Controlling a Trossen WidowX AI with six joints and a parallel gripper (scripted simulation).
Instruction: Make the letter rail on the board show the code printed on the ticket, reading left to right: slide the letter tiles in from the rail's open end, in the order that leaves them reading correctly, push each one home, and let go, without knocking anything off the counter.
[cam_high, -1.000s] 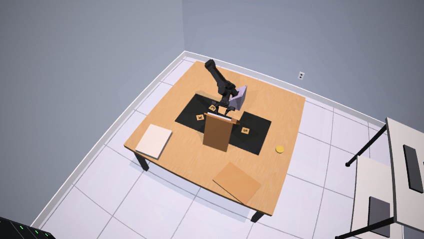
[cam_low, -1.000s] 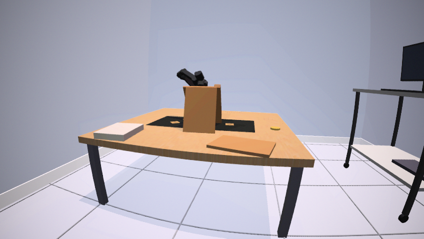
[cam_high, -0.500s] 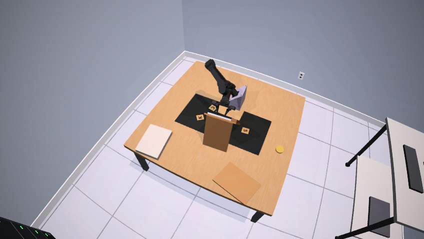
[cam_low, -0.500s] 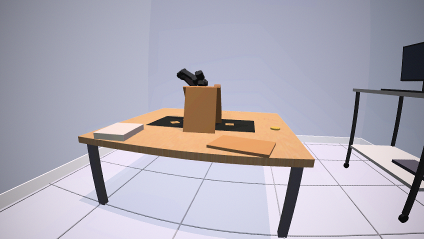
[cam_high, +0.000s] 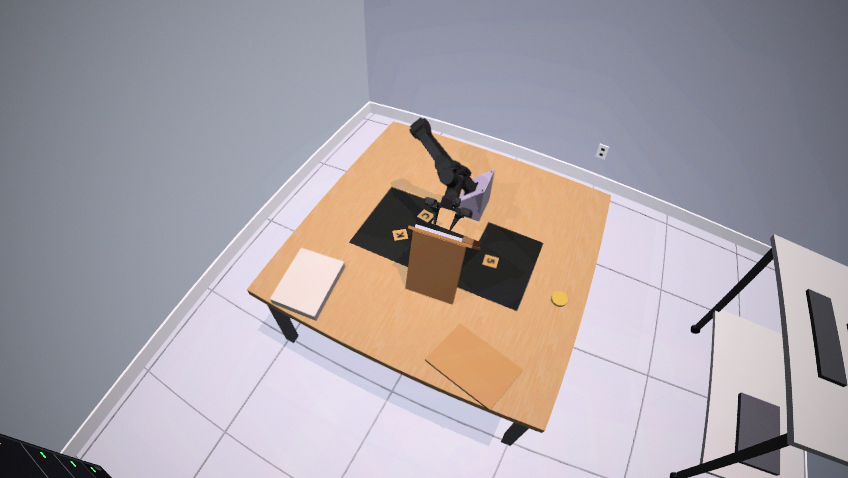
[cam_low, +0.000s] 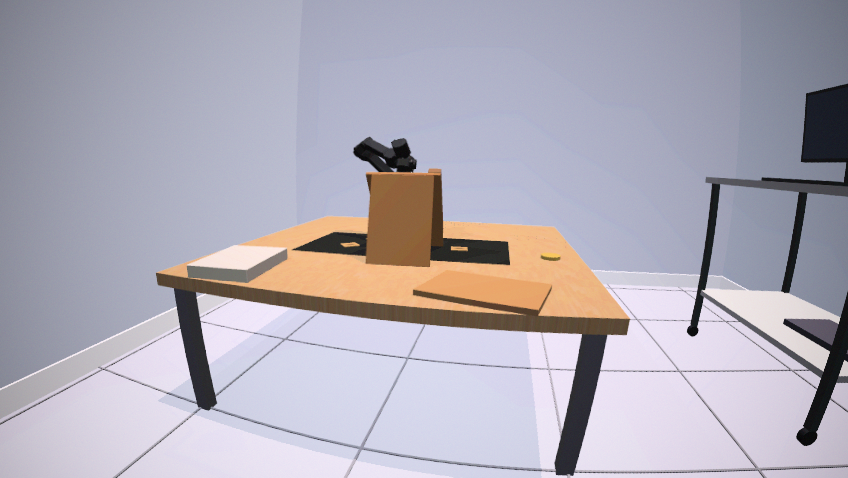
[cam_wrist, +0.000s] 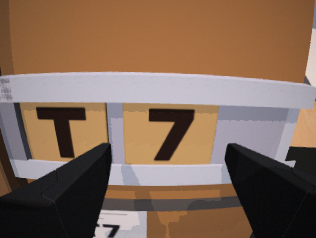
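My gripper tip is now 9 cm above the white ticket, 5 cm to the right of it and 4 cm past it. The rest, counted from my gripper tip: thin panel: 42 cm ahead, 27 cm to the left, 19 cm below; then white slab: 46 cm to the right, 32 cm ahead, 17 cm below.
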